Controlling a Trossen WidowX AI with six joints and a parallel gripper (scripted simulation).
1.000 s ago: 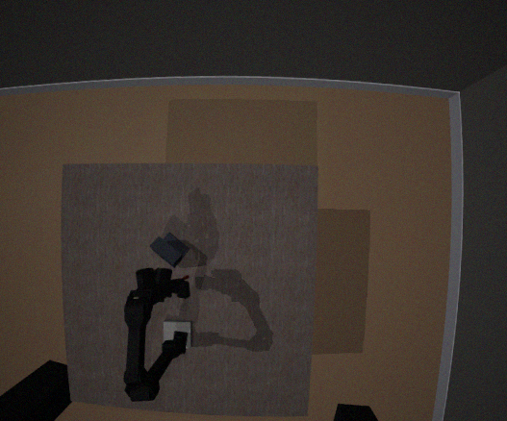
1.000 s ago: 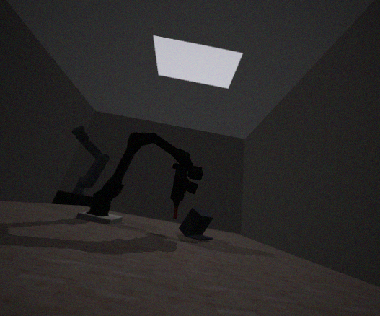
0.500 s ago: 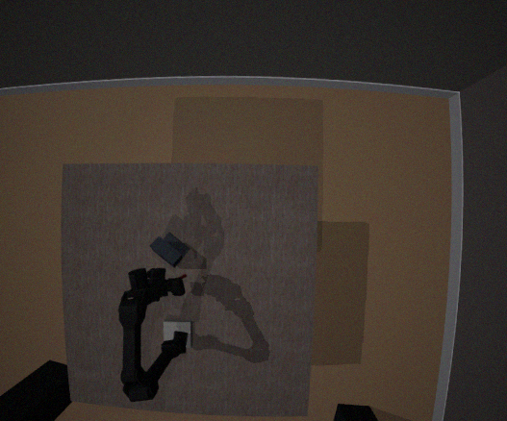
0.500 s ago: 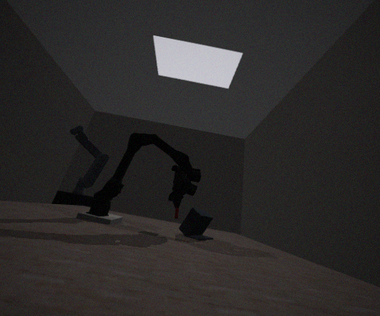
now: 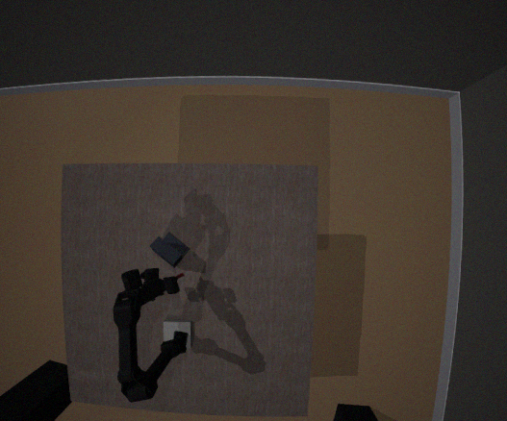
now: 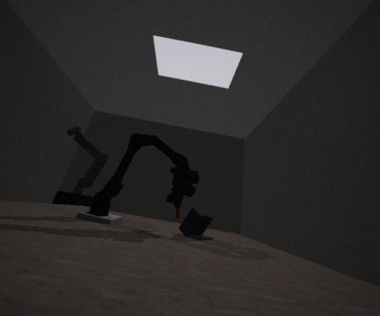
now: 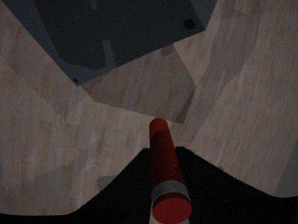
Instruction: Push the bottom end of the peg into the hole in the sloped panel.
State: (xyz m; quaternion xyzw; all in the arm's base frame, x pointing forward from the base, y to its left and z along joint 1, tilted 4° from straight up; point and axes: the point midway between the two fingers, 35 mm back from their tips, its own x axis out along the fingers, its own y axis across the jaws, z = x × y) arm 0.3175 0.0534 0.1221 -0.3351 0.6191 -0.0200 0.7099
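The sloped panel is 9 cm ahead of my gripper tip, 8 cm to the left of it and 5 cm below it. The rest, counted from my gripper tip: peg 1 cm to the left, 1 cm above.
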